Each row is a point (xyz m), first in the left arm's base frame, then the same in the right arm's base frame.
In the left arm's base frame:
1: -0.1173 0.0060 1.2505
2: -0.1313 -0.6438 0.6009
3: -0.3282 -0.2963 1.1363
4: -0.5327 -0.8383 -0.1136
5: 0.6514 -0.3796 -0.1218
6: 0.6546 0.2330 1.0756
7: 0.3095 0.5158 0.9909
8: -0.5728 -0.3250 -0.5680
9: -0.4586 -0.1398 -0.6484
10: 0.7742 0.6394 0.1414
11: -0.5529 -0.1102 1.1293
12: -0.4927 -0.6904 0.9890
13: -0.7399 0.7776 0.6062
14: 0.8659 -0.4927 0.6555
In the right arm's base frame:
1: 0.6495 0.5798 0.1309
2: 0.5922 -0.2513 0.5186
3: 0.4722 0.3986 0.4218
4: 0.0713 -0.9117 0.5636
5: 1.1231 -0.9437 -0.1473
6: 1.3070 0.3772 -0.3215
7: 0.9086 0.4596 -0.5233
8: -0.1630 -1.1330 -0.0428
9: -0.1046 -1.1573 -0.2660
10: 1.1292 -0.3487 -1.0240
11: 0.2240 0.4971 0.3042
12: 0.3471 0.1459 0.7747
13: -0.2311 0.3742 -0.6310
14: 1.5328 -0.3082 0.1549

